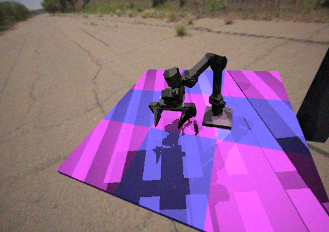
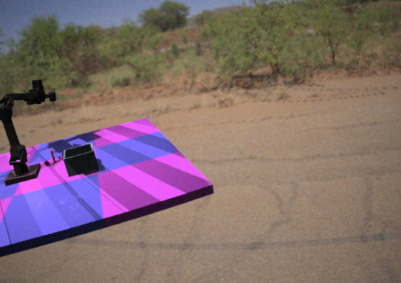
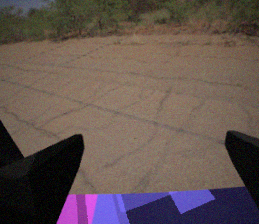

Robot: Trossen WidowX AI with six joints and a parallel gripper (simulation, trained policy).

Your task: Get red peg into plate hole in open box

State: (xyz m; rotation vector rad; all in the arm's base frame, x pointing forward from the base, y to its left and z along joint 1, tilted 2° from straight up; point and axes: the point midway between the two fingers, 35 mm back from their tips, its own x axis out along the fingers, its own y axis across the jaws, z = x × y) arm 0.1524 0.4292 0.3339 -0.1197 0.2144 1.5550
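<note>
Now: gripper tip 35 cm to the left of the red peg, 30 cm above it and 1 cm short of it. Round my gripper tip: box: 55 cm to the right, 32 cm below, 18 cm ahead; plate: 55 cm to the right, 30 cm below, 18 cm ahead.
</note>
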